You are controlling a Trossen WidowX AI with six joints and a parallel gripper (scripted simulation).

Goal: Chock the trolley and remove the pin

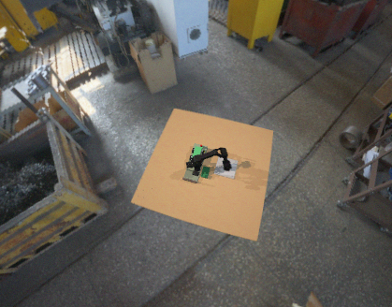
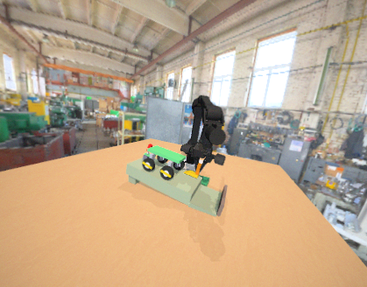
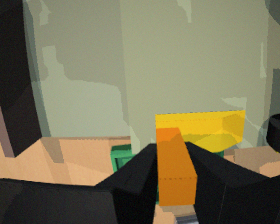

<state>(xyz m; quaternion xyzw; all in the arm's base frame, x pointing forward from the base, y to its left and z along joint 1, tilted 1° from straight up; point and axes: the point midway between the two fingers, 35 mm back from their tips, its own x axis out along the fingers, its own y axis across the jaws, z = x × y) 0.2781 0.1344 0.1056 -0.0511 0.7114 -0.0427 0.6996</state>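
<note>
My gripper tip is now 4 cm short of the stop pin, 24 cm to the left of it and 5 cm below it. The rest, counted from my gripper tip: dark end stop (6 cm ahead, 13 cm to the left, 6 cm below); yellow chock (2 cm to the right, 1 cm below); green tray (7 cm behind, 2 cm to the right, 9 cm below).
</note>
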